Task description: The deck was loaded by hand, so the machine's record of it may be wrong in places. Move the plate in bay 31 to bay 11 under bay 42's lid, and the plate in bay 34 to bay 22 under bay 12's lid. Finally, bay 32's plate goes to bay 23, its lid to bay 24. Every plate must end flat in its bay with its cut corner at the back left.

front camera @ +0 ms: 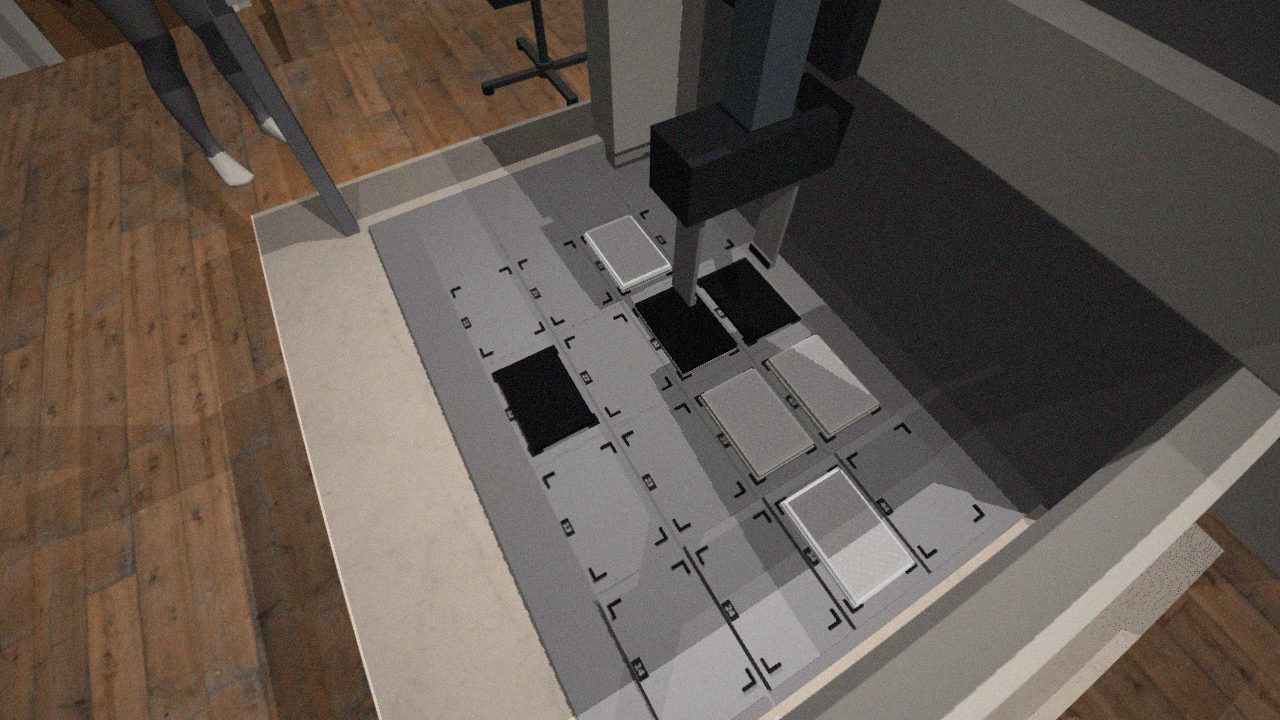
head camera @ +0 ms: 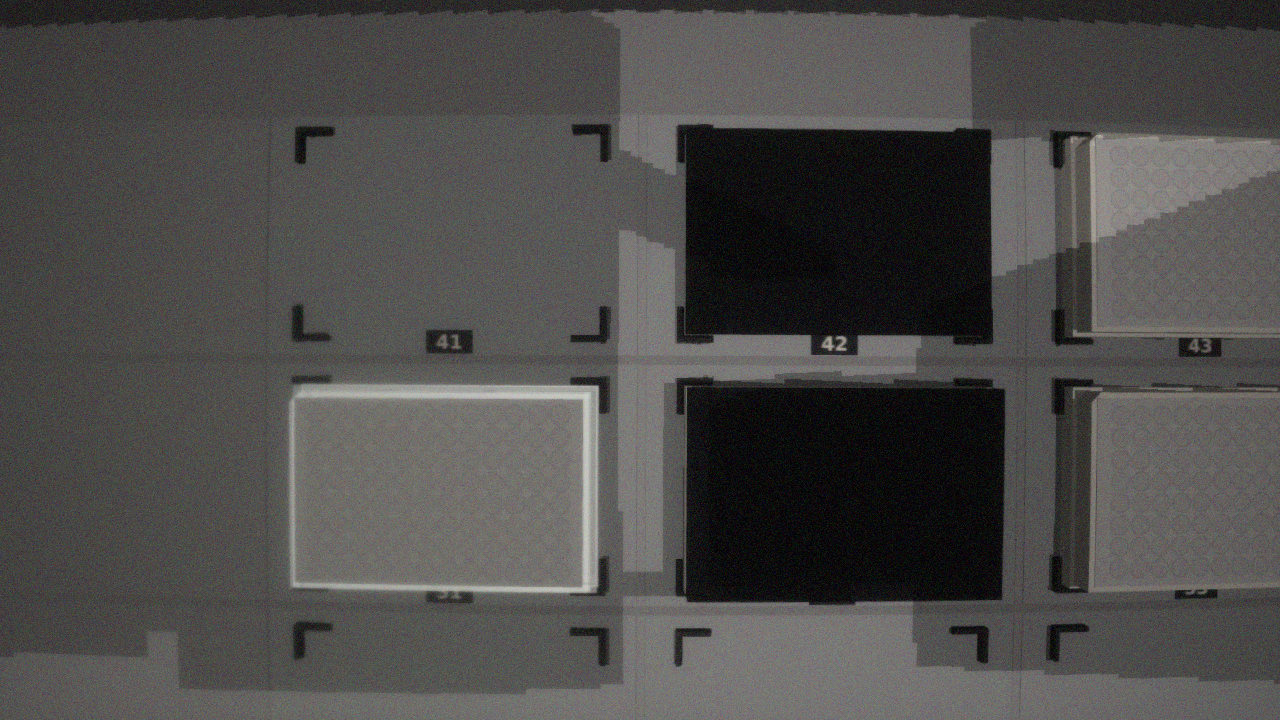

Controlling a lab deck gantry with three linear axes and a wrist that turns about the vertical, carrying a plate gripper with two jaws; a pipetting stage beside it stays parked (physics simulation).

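Places are measured from the robot's base along level axes (x right, y ahead, z up), in millimetres.
Where they show: gripper, fingertip midpoint: (front camera: 723, 275); robot's base at its link origin: (front camera: 453, 291).
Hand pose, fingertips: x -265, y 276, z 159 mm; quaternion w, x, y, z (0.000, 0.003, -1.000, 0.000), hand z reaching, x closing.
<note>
Things, the pixels of their centre, and the offset from my fingertips. "pt": a spot on its surface instead.
- pale plate with a bright rim, body centre: (head camera: 443, 488) (front camera: 626, 251) dx +8, dy -212, dz -152 mm
- taller black-topped plate at the middle of its body: (head camera: 844, 493) (front camera: 685, 325) dx +8, dy -48, dz -146 mm
- bright-rimmed pale plate at the middle of its body: (front camera: 846, 532) dx +8, dy +280, dz -137 mm
- bay 43 at a spot on its surface: (head camera: 1190, 237) (front camera: 812, 370) pt dx -97, dy +97, dz -145 mm
- bay 33 at a spot on its surface: (head camera: 1190, 490) (front camera: 747, 406) pt dx +7, dy +97, dz -145 mm
My gripper (front camera: 728, 282) is open, its two jaws hanging apart above the bay 42 area with no plate between them. The jaws do not show in the head view. A pale plate with a bright rim (front camera: 628, 250) (head camera: 443, 492) lies in bay 31. A black lid (front camera: 750, 300) (head camera: 836, 232) lies low in bay 42. A taller black-topped plate (front camera: 687, 331) (head camera: 843, 492) stands in bay 32. Another black lid (front camera: 544, 400) lies in bay 12. A bright-rimmed pale plate (front camera: 848, 535) lies in bay 34. I cannot tell the cut corners.
Pale plates stand in bay 43 (front camera: 823, 385) (head camera: 1190, 237) and bay 33 (front camera: 756, 422) (head camera: 1190, 490), close to the black pieces. Corner marks outline the other bays. A pale vertical post (front camera: 637, 80) stands at the back of the deck, and a raised wall runs along its near right edge.
</note>
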